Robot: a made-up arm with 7 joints. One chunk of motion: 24 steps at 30 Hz.
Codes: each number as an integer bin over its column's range. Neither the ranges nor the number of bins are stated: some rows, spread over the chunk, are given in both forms.
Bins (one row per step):
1: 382 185 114 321 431 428 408
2: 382 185 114 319 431 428 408
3: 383 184 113 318 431 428 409
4: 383 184 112 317 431 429 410
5: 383 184 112 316 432 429 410
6: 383 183 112 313 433 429 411
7: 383 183 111 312 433 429 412
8: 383 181 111 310 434 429 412
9: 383 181 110 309 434 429 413
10: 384 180 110 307 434 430 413
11: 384 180 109 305 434 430 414
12: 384 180 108 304 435 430 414
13: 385 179 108 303 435 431 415
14: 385 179 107 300 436 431 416
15: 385 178 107 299 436 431 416
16: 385 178 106 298 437 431 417
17: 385 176 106 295 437 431 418
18: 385 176 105 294 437 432 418
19: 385 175 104 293 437 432 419
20: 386 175 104 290 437 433 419
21: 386 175 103 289 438 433 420
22: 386 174 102 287 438 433 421
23: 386 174 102 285 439 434 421
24: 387 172 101 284 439 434 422
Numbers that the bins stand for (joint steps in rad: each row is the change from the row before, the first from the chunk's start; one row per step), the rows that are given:
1: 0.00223 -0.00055 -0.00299 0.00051 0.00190 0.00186 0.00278
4: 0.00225 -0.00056 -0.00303 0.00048 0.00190 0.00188 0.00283
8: 0.00225 -0.00058 -0.00305 0.00043 0.00195 0.00188 0.00287
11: 0.00226 -0.00059 -0.00308 0.00039 0.00195 0.00189 0.00291
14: 0.00227 -0.00060 -0.00312 0.00035 0.00197 0.00190 0.00295
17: 0.00227 -0.00062 -0.00313 0.00031 0.00199 0.00190 0.00300
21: 0.00229 -0.00063 -0.00319 0.00026 0.00200 0.00193 0.00304
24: 0.00230 -0.00065 -0.00322 0.00022 0.00201 0.00195 0.00308
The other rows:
2: 0.00223 -0.00055 -0.00299 0.00050 0.00190 0.00186 0.00278
3: 0.00225 -0.00056 -0.00301 0.00049 0.00190 0.00186 0.00280
5: 0.00225 -0.00056 -0.00303 0.00047 0.00192 0.00188 0.00283
6: 0.00225 -0.00057 -0.00303 0.00045 0.00193 0.00188 0.00285
7: 0.00225 -0.00057 -0.00305 0.00044 0.00193 0.00188 0.00287
9: 0.00225 -0.00058 -0.00306 0.00042 0.00195 0.00188 0.00289
10: 0.00226 -0.00059 -0.00306 0.00040 0.00195 0.00189 0.00289
12: 0.00226 -0.00059 -0.00310 0.00038 0.00196 0.00189 0.00291
13: 0.00227 -0.00060 -0.00310 0.00037 0.00196 0.00190 0.00293
15: 0.00227 -0.00061 -0.00312 0.00034 0.00197 0.00190 0.00295
16: 0.00227 -0.00061 -0.00313 0.00033 0.00199 0.00190 0.00298
18: 0.00227 -0.00062 -0.00315 0.00030 0.00199 0.00192 0.00300
19: 0.00227 -0.00063 -0.00317 0.00029 0.00199 0.00192 0.00302
20: 0.00229 -0.00063 -0.00317 0.00027 0.00199 0.00193 0.00302
22: 0.00229 -0.00064 -0.00320 0.00025 0.00200 0.00193 0.00306
23: 0.00229 -0.00064 -0.00320 0.00023 0.00201 0.00195 0.00306

